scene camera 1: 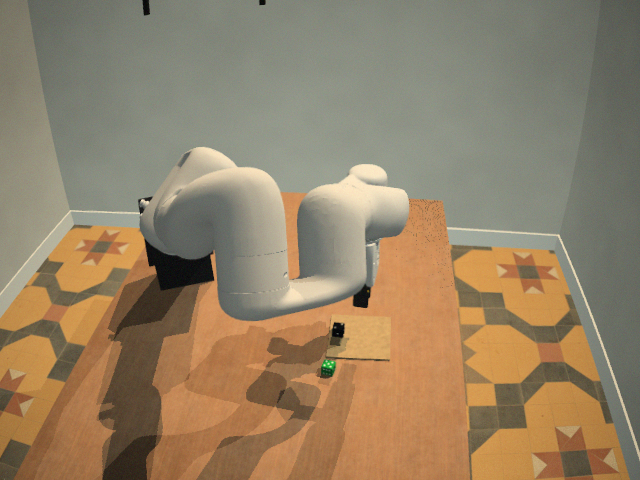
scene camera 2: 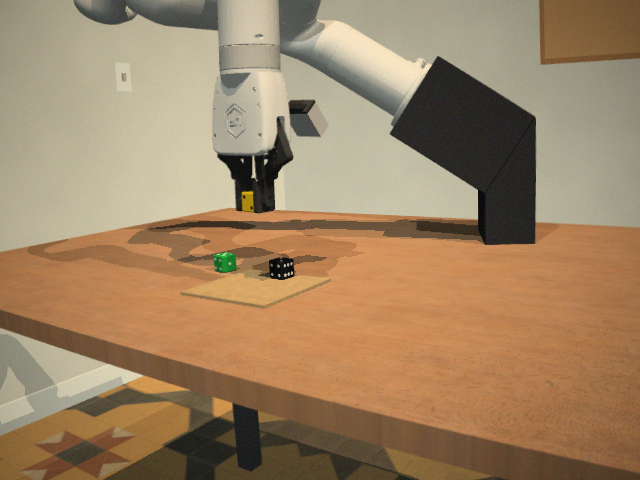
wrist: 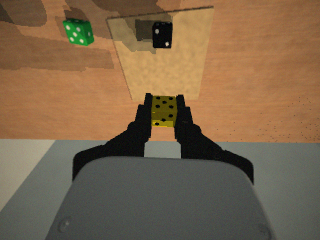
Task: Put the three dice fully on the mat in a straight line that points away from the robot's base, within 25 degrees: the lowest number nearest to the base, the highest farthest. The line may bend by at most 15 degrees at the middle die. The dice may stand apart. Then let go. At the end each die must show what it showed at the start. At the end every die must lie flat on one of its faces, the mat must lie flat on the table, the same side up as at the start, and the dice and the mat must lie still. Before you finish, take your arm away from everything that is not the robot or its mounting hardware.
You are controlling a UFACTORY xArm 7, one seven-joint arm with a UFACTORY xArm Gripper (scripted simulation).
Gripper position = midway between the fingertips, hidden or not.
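A tan mat (scene camera 2: 254, 288) is here in the scene, and I see the mat in scene camera 1 (scene camera 1: 366, 337) and in the wrist view (wrist: 163, 72) too. There is a yellow die (wrist: 164, 108). As for my gripper (scene camera 2: 255, 211), it is visible to me in the wrist view (wrist: 163, 104) as well.
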